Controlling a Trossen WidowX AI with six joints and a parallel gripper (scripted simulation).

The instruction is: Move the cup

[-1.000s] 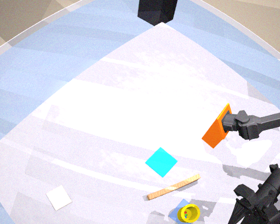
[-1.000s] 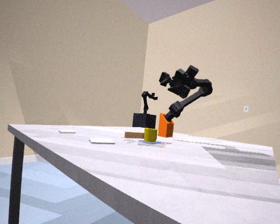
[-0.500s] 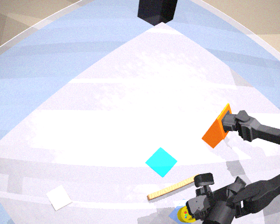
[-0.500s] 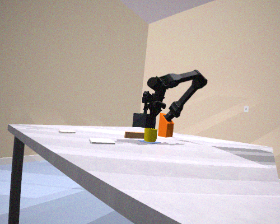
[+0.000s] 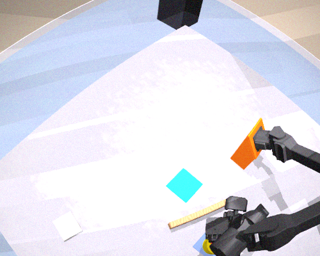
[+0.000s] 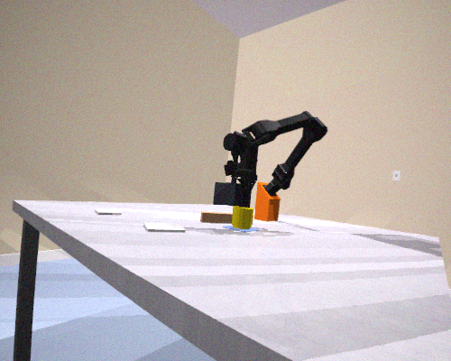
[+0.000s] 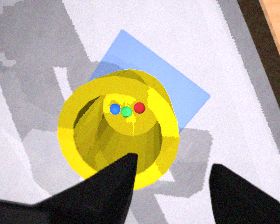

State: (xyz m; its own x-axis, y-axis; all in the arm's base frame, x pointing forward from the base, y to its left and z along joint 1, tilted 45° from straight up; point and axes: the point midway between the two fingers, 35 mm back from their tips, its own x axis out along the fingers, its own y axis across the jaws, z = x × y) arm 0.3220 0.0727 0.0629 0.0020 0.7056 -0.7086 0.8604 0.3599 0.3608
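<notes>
Right now the yellow cup is 6 cm below my gripper tip, 2 cm to the left of it and 2 cm ahead of it. From my gripper tip the other things lie so: green marble (8 cm below, 3 cm ahead, 2 cm to the left); then blue pad (11 cm below, 2 cm ahead, 1 cm to the left); then blue marble (8 cm below, 4 cm ahead, 2 cm to the left).
</notes>
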